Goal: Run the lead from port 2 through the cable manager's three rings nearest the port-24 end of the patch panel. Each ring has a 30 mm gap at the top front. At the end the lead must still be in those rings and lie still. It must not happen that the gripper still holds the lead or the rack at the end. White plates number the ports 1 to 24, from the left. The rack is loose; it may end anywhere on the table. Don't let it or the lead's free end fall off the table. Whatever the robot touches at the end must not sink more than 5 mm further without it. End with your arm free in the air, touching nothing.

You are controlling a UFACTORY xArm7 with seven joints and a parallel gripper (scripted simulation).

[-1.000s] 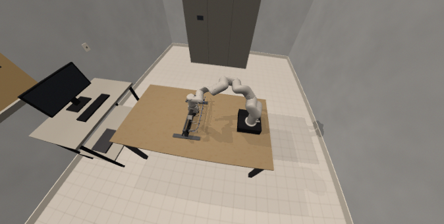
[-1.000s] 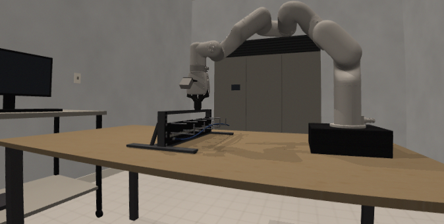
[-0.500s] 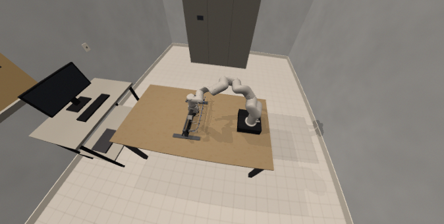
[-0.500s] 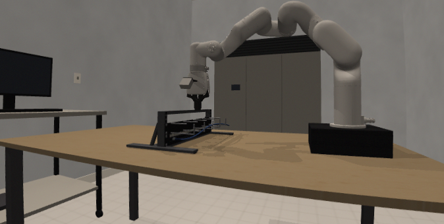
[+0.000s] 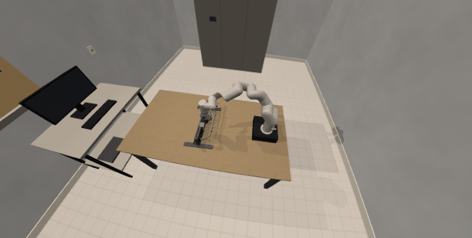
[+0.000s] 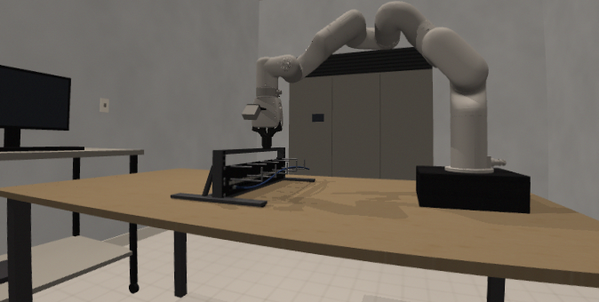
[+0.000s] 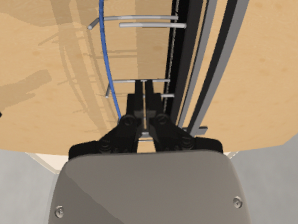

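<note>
Now: the black rack 60 mm ahead of my hand, 50 mm to the right of it and 100 mm below it.
</note>
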